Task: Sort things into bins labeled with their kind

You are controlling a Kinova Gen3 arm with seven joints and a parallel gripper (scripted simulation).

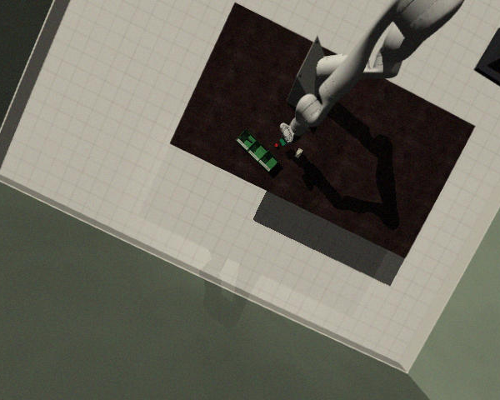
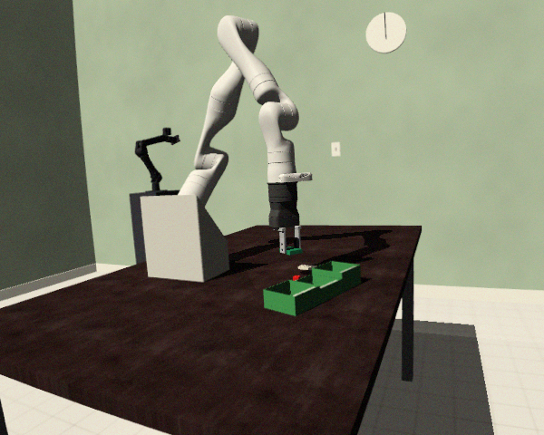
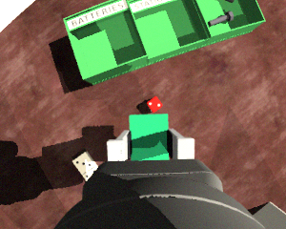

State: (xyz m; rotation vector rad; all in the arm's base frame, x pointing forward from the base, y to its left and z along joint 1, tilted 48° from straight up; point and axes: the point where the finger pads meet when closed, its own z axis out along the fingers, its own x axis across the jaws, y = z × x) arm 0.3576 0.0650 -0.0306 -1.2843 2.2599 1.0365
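Now: the three-compartment green bin row 11 cm ahead of my hand, 10 cm to the right of it and 7 cm below it. Also, from my hand: white dotted tile: 10 cm to the left, 8 cm below; then teal block: 1 cm below; then red die: 3 cm ahead, 3 cm to the right, 8 cm below.
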